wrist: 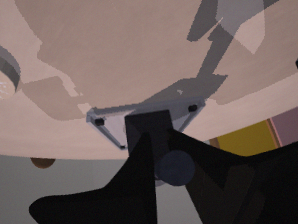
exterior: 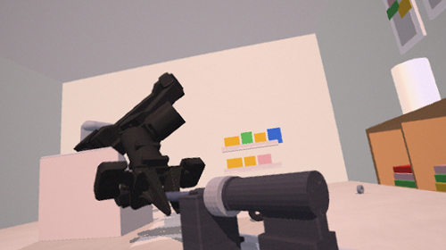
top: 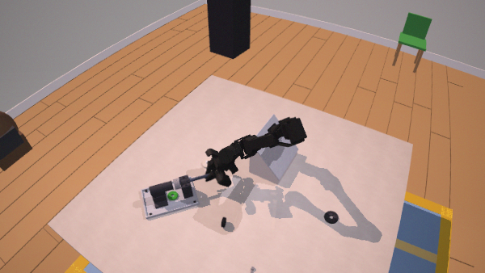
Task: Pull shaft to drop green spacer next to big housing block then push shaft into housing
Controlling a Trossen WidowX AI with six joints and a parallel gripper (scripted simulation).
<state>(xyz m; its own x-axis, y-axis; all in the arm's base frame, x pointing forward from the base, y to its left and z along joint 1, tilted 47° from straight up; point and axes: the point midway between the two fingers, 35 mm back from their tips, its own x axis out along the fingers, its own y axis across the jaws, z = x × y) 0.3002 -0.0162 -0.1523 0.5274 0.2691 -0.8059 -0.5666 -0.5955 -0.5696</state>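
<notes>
My gripper tip is now 12 cm short of the green spacer, 9 cm to the left of it and 4 cm above it. From my gripper tip the other things lie so: dark ring (10 cm ahead, 17 cm to the left, 3 cm below); then shaft (4 cm ahead, 2 cm to the right, 2 cm above).
</notes>
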